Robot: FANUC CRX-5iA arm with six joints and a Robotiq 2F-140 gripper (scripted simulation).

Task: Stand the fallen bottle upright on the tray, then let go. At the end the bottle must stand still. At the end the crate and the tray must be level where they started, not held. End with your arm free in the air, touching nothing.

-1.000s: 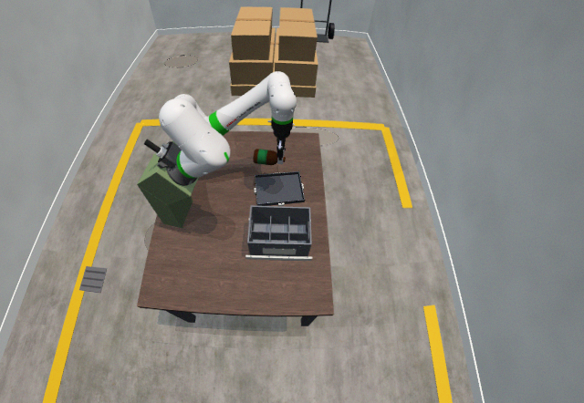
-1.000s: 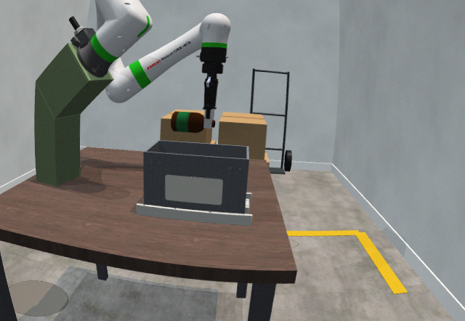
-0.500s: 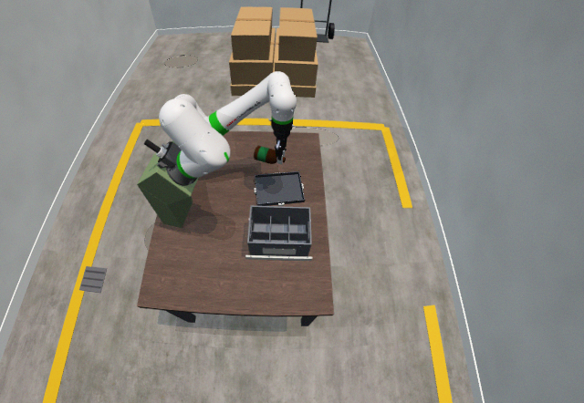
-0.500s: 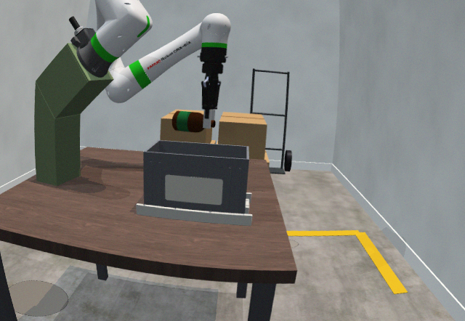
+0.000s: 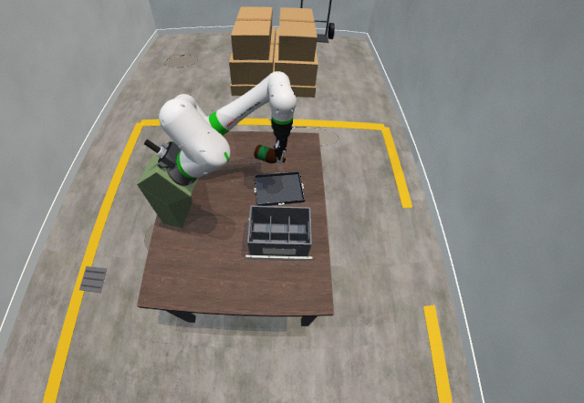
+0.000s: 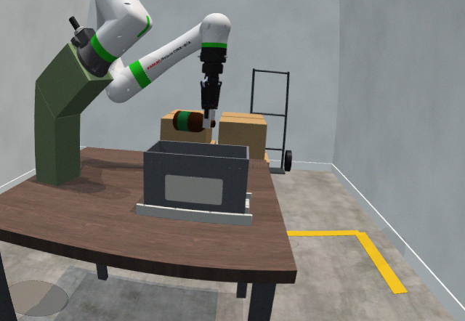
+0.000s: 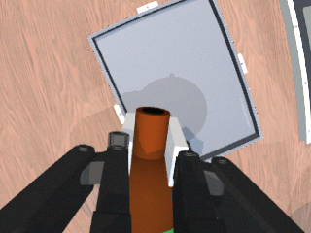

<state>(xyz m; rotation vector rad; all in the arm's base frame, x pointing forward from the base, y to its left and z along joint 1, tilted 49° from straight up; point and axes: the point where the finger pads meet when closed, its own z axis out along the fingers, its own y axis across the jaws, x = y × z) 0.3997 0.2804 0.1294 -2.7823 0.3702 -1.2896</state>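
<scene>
My gripper is now 5 cm past the brown bottle, 2 cm to the right of it and 2 cm above it. The rest, counted from my hand: grey tray: 21 cm below, 5 cm to the right; then dark grey crate: 35 cm to the right, 14 cm below, 3 cm ahead.
</scene>
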